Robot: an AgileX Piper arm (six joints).
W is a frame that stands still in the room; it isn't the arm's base.
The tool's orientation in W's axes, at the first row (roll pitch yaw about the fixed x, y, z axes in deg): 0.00, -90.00, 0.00
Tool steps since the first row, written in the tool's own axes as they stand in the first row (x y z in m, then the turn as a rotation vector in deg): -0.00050, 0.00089, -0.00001, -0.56, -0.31, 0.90; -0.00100, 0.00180, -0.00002, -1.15, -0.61, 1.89; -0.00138, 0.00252, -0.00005, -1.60, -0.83, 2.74; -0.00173, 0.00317, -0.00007, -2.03, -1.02, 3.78; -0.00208, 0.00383, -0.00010, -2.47, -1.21, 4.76; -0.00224, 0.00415, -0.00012, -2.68, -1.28, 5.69; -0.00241, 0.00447, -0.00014, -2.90, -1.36, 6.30
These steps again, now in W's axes. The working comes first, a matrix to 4 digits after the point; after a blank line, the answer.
The tool's axes in the first row as the columns of a matrix, in W's axes (used below as rounded here):
0.0000, 0.0000, -1.0000
0.0000, 1.0000, 0.0000
1.0000, 0.0000, 0.0000

0.00001, 0.00089, -0.00050, -0.90, -0.31, -0.56; 0.00002, 0.00180, -0.00100, -1.89, -0.61, -1.15; 0.00005, 0.00252, -0.00138, -2.74, -0.83, -1.60; 0.00007, 0.00317, -0.00173, -3.78, -1.02, -2.03; 0.00010, 0.00383, -0.00208, -4.76, -1.21, -2.47; 0.00012, 0.00415, -0.00224, -5.69, -1.28, -2.68; 0.00014, 0.00447, -0.00241, -6.30, -1.36, -2.90
